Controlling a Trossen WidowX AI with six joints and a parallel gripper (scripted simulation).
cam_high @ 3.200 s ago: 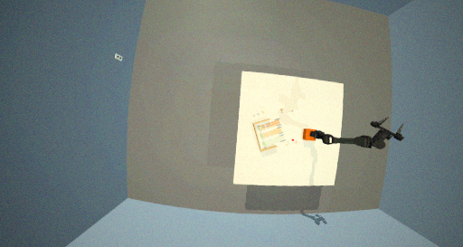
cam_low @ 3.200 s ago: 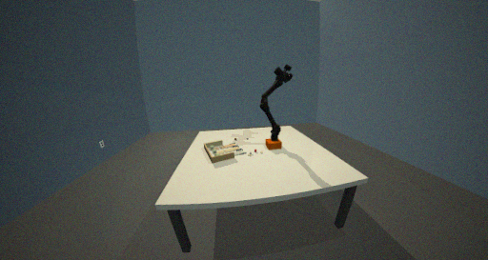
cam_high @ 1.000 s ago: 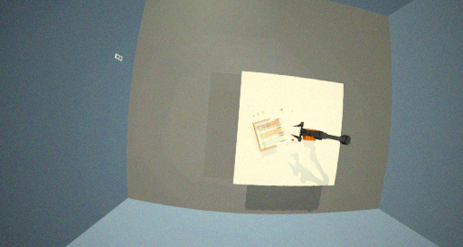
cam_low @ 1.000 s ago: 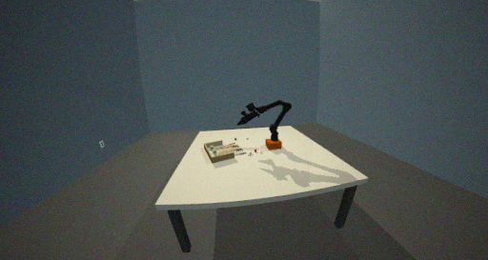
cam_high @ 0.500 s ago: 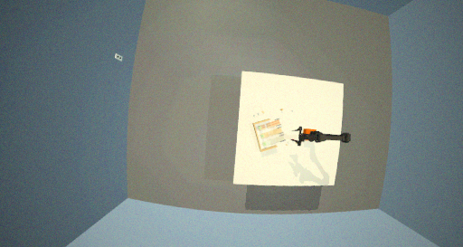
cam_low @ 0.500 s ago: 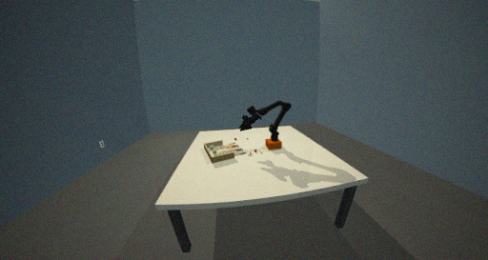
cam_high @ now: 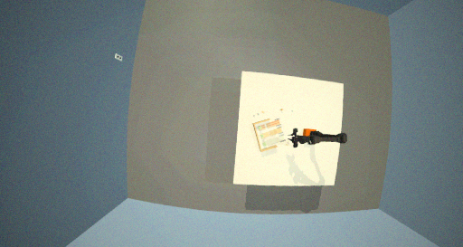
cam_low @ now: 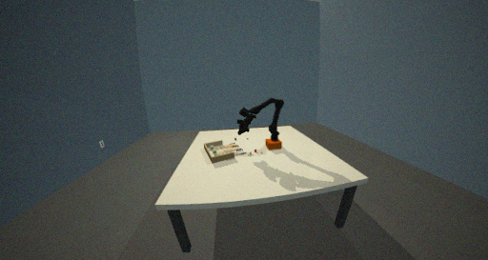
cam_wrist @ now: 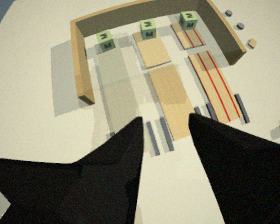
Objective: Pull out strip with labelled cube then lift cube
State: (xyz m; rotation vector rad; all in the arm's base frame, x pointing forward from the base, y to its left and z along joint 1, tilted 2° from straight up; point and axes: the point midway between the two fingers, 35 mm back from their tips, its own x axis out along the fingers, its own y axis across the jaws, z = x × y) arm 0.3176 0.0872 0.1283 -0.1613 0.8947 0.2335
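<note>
Right now my gripper tip is 150 mm past the red cube, 150 mm above it and 30 mm to the right of it. Round my gripper tip: strip 160 mm below, 90 mm to the left, 70 mm ahead.
</note>
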